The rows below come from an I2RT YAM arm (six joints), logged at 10 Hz.
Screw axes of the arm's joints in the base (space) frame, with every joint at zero. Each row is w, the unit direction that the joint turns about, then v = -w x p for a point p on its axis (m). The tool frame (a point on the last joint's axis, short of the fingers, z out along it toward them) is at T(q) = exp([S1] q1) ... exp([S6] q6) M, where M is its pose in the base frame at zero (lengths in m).
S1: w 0 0 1 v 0.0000 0.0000 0.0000
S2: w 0 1 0 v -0.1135 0.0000 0.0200
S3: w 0 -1 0 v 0.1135 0.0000 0.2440
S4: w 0 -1 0 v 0.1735 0.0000 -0.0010
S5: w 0 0 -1 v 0.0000 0.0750 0.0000
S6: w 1 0 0 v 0.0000 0.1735 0.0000
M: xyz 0.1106 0.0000 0.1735 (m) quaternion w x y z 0.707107 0 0.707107 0
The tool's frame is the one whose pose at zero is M.
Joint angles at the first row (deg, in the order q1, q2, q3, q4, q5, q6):
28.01 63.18 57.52 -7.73 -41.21 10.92
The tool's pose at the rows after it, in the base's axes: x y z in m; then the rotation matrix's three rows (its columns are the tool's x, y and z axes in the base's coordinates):
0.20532 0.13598 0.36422; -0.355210 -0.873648 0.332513; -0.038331 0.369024 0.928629; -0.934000 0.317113 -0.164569
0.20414 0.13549 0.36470; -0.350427 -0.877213 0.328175; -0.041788 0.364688 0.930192; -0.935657 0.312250 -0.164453
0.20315 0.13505 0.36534; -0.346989 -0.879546 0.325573; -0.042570 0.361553 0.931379; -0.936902 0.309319 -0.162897
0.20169 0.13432 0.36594; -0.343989 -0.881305 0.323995; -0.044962 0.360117 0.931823; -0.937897 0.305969 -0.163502
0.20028 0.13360 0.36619; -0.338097 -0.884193 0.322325; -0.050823 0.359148 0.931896; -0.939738 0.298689 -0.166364
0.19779 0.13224 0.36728; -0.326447 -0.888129 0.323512; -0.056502 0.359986 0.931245; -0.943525 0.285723 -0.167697
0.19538 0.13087 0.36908; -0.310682 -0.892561 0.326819; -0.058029 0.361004 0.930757; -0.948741 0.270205 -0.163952
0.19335 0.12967 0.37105; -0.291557 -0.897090 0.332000; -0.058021 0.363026 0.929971; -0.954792 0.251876 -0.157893
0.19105 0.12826 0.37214; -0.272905 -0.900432 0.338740; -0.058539 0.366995 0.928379; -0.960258 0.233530 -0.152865
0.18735 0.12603 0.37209; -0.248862 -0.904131 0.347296; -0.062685 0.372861 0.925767; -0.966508 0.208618 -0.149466
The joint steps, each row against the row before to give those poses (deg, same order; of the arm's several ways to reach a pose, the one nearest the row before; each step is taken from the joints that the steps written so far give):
0.00 -0.77 0.00 -0.08 -0.37 -0.68
0.00 -0.24 0.00 -0.29 -0.26 -0.37
0.00 -0.22 0.00 -0.13 -0.18 -0.15
0.00 -0.33 -0.01 -0.39 -0.09 -0.27
0.00 -0.30 0.01 -0.55 -0.06 -0.61
0.00 -0.59 0.00 -0.68 0.09 -0.83
0.00 -0.61 0.00 -0.28 0.15 -0.70
0.00 -0.55 0.00 -0.02 0.24 -0.72
0.00 -0.66 -0.22 0.02 0.35 -0.74
0.00 -1.07 -0.61 -0.11 0.48 -1.18

